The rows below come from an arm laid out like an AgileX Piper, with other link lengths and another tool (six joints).
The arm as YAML. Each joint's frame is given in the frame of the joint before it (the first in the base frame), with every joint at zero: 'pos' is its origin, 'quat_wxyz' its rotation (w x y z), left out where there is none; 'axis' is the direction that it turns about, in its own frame. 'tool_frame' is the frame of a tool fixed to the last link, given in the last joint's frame.
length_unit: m
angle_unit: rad
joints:
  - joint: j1
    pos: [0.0, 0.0, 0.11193]
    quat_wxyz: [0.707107, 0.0, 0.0, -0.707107]
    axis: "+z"
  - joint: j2
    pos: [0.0, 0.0, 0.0]
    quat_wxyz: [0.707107, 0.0, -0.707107, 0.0]
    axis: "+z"
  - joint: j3
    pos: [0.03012, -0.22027, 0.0]
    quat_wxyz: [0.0, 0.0, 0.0, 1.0]
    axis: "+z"
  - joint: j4
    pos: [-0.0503, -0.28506, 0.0]
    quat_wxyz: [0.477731, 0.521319, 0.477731, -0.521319]
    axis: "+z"
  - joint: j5
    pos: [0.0, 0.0, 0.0]
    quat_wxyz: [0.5, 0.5, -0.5, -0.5]
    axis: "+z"
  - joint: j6
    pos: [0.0, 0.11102, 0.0]
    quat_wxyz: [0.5, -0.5, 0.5, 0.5]
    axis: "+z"
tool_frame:
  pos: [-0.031, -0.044, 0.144]
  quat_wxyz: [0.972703, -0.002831, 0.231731, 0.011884]
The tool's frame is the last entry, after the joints.
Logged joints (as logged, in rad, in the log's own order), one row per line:
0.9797 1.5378 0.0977 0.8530 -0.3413 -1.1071
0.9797 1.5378 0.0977 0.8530 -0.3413 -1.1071
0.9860 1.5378 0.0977 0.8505 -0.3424 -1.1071
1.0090 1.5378 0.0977 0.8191 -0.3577 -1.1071
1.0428 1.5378 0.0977 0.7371 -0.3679 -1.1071
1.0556 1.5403 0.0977 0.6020 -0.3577 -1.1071
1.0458 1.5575 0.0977 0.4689 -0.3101 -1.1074
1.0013 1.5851 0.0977 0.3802 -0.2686 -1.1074
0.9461 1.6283 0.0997 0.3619 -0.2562 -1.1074
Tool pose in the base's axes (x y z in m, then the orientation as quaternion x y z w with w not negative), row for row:
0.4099 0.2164 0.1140 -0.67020 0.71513 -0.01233 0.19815
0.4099 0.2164 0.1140 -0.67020 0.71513 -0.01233 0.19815
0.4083 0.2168 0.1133 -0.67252 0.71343 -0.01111 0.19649
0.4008 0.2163 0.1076 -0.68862 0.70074 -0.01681 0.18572
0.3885 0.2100 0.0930 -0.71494 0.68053 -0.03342 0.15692
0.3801 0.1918 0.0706 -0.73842 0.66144 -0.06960 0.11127
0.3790 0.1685 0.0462 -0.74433 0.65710 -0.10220 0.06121
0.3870 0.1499 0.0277 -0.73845 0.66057 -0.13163 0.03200
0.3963 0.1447 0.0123 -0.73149 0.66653 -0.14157 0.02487
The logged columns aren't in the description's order. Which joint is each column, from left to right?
Columns, left to right: j5, j2, j1, j4, j6, j3.
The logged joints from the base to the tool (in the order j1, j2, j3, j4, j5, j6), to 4 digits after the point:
0.0977 1.5378 -1.1071 0.8530 0.9797 -0.3413
0.0977 1.5378 -1.1071 0.8530 0.9797 -0.3413
0.0977 1.5378 -1.1071 0.8505 0.9860 -0.3424
0.0977 1.5378 -1.1071 0.8191 1.0090 -0.3577
0.0977 1.5378 -1.1071 0.7371 1.0428 -0.3679
0.0977 1.5403 -1.1071 0.6020 1.0556 -0.3577
0.0977 1.5575 -1.1074 0.4689 1.0458 -0.3101
0.0977 1.5851 -1.1074 0.3802 1.0013 -0.2686
0.0997 1.6283 -1.1074 0.3619 0.9461 -0.2562

